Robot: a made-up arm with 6 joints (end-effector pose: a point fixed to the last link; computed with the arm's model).
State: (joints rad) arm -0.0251 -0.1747 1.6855 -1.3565 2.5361 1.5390
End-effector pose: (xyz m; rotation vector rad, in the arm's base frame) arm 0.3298 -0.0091 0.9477 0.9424 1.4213 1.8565
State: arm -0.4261 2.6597 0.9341 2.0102 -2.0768 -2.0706
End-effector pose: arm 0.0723 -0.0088 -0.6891 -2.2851 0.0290 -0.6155
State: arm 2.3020 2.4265 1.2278 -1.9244 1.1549 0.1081
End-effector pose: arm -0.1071 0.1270 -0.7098 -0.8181 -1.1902 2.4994
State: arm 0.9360 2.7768 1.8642 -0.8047 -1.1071 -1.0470
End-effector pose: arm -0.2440 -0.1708 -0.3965 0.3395 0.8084 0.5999
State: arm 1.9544 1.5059 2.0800 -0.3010 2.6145 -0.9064
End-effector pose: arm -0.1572 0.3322 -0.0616 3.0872 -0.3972 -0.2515
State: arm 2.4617 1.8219 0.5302 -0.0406 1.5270 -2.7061
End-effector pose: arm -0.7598 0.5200 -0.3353 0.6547 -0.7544 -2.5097
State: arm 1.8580 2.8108 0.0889 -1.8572 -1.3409 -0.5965
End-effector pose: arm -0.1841 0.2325 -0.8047 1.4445 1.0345 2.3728
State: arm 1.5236 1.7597 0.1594 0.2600 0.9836 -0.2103
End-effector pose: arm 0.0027 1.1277 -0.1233 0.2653 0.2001 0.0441
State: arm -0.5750 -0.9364 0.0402 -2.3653 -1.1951 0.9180
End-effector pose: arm -0.7104 0.5742 1.0479 -1.0844 -2.4985 0.9691
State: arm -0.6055 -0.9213 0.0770 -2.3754 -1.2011 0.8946
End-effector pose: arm -0.6714 0.5810 1.0746 -1.1173 -2.4323 0.9311
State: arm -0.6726 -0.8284 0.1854 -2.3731 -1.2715 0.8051
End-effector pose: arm -0.5314 0.5476 1.1794 -1.1264 -2.1686 0.8601
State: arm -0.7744 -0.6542 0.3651 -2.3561 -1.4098 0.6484
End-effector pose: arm -0.2889 0.4217 1.3096 -1.0299 -1.7339 0.7919
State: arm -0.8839 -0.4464 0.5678 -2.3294 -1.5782 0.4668
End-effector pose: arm -0.0405 0.2063 1.3635 -0.7874 -1.3091 0.7638
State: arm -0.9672 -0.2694 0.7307 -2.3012 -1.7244 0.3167
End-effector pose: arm 0.1183 -0.0005 1.3329 -0.4994 -1.0452 0.7690
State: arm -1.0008 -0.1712 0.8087 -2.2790 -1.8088 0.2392
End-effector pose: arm 0.1833 -0.1101 1.2936 -0.3156 -0.9467 0.7892
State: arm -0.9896 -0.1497 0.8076 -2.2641 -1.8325 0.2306
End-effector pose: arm 0.1946 -0.1244 1.2888 -0.2708 -0.9409 0.8170
